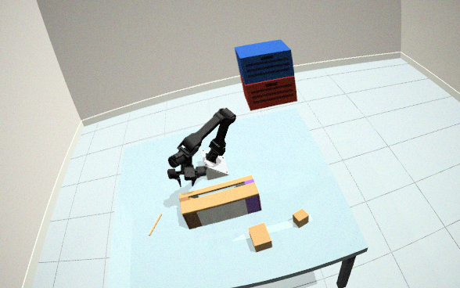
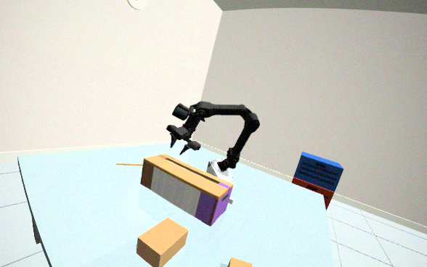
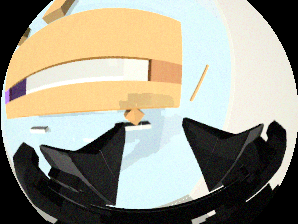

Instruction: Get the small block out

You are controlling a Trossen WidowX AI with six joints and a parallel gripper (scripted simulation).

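The tan block is 14 cm below my gripper tip, 3 cm behind it and 1 cm to the right of it. Also, from my gripper tip: clear-fronted box (15 cm to the left, 10 cm below, 3 cm ahead); then thin tan stick (23 cm to the right, 15 cm below, 9 cm ahead).
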